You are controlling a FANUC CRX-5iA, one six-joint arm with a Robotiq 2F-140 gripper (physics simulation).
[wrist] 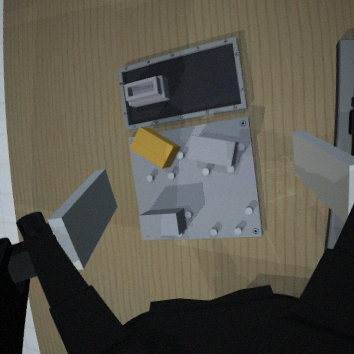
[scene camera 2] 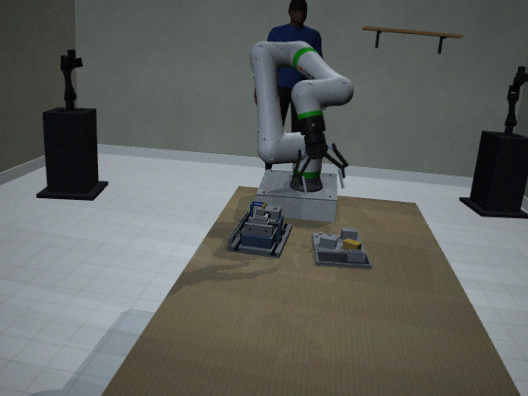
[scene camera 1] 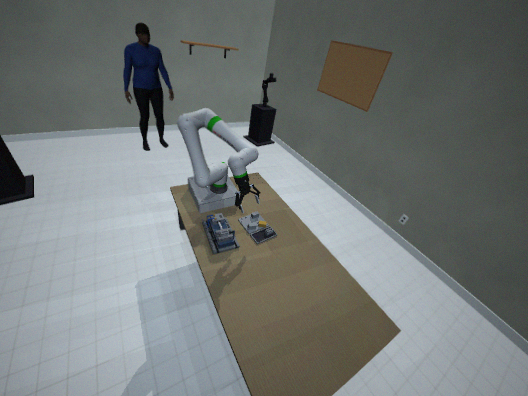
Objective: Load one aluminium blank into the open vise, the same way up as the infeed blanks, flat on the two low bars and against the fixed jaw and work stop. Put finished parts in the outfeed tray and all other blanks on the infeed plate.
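Frame: origin at the arm's base, x ahead, y right, z down, level; centimetres.
Seen in the pictures: gripper, fingertip midpoint: [wrist: 199,171] [scene camera 2: 324,191] [scene camera 1: 250,207]; arm's base at its link origin: [scene camera 1: 218,187].
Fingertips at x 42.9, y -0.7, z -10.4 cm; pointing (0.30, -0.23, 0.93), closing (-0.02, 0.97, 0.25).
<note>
Pixels of each thing's top centre, then the offset from my fingertips to it. "pt": a spot on its surface instead.
- infeed plate at its top centre: [wrist: 190,183] [scene camera 2: 338,242] [scene camera 1: 253,222] dx -2.3, dy -7.7, dz +20.5 cm
- yellow block at its top centre: [wrist: 150,146] [scene camera 2: 352,241] [scene camera 1: 262,222] dx +4.2, dy -11.4, dz +17.3 cm
- top at a spot on its surface: [wrist: 145,91] [scene camera 2: 355,254] pt dx +12.6, dy -10.9, dz +18.6 cm
- outfeed tray at a spot on its surface: [wrist: 177,55] pt dx +16.7, dy -5.4, dz +20.2 cm
- vise at its top centre: [scene camera 2: 263,214] [scene camera 1: 220,225] dx -4.6, dy +21.4, dz +11.4 cm
- vise's base at a spot on its surface: [wrist: 345,90] pt dx +5.6, dy +15.0, dz +19.3 cm
My gripper [scene camera 1: 250,204] [scene camera 2: 324,188] [wrist: 199,171] is wide open and empty, high above the infeed plate [wrist: 225,192]. A grey blank [scene camera 1: 252,226] [scene camera 2: 328,242] [wrist: 212,150] lies on the plate near the tray side. Another grey blank [scene camera 1: 255,216] [scene camera 2: 349,233] [wrist: 162,222] is at the plate's opposite corner. A yellow block [scene camera 1: 262,224] [scene camera 2: 351,244] [wrist: 154,146] sits askew at the plate's edge. A grey part with a pocket on top [scene camera 2: 356,256] [wrist: 145,91] lies in the outfeed tray [wrist: 177,55]. The vise [scene camera 1: 221,232] [scene camera 2: 257,239] stands beside them; its jaw gap is too small to read.
Short pegs stand up from the infeed plate around the blanks. The vise's base [wrist: 345,90] shows at the right edge of the wrist view. The robot's pedestal [scene camera 1: 216,201] [scene camera 2: 297,206] is behind the plate and vise. A person in blue [scene camera 1: 146,65] [scene camera 2: 295,37] stands behind the arm.
</note>
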